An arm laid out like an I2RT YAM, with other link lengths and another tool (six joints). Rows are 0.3 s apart.
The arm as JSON. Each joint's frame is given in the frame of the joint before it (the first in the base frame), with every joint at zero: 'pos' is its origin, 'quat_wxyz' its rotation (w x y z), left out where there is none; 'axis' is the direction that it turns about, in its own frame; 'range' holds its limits. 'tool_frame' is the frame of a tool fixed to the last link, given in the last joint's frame.
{
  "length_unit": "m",
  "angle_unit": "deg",
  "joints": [
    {
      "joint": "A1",
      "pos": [
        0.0,
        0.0,
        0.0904
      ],
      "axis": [
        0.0,
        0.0,
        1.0
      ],
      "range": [
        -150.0,
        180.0
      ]
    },
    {
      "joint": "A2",
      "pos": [
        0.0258,
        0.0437,
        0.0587
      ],
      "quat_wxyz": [
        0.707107,
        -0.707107,
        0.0,
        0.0
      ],
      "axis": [
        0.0,
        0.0,
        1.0
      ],
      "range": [
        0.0,
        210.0
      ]
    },
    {
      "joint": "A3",
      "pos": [
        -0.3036,
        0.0,
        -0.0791
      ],
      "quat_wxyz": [
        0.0,
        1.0,
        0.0,
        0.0
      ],
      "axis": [
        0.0,
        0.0,
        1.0
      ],
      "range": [
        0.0,
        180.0
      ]
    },
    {
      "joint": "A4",
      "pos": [
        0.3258,
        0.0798,
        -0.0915
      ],
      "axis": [
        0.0,
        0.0,
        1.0
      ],
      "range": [
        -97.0,
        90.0
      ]
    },
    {
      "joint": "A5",
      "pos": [
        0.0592,
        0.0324,
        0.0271
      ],
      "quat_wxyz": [
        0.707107,
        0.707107,
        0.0,
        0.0
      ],
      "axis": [
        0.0,
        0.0,
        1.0
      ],
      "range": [
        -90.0,
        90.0
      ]
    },
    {
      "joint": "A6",
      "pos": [
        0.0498,
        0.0,
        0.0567
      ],
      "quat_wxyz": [
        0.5,
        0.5,
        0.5,
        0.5
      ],
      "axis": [
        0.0,
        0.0,
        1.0
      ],
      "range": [
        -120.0,
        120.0
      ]
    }
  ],
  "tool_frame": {
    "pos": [
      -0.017,
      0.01,
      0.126
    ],
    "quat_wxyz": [
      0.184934,
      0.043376,
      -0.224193,
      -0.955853
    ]
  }
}
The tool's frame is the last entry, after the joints.
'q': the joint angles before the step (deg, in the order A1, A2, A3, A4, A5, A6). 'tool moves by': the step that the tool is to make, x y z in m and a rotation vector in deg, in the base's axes. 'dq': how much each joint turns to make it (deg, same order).
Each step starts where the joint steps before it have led.
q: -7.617, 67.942, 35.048, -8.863, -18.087, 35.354
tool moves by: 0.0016, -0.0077, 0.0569, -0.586, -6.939, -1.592
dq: -1.036, -6.750, 2.489, -2.073, 0.189, 0.694
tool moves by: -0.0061, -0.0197, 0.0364, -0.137, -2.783, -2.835
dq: -3.436, -4.184, 2.531, -3.961, -0.702, -0.023
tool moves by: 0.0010, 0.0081, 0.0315, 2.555, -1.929, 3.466
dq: -1.001, 0.020, 3.987, -2.568, -5.330, 0.198
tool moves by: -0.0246, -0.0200, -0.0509, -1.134, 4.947, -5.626
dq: -2.343, -3.963, -7.748, -0.800, 4.015, -0.186
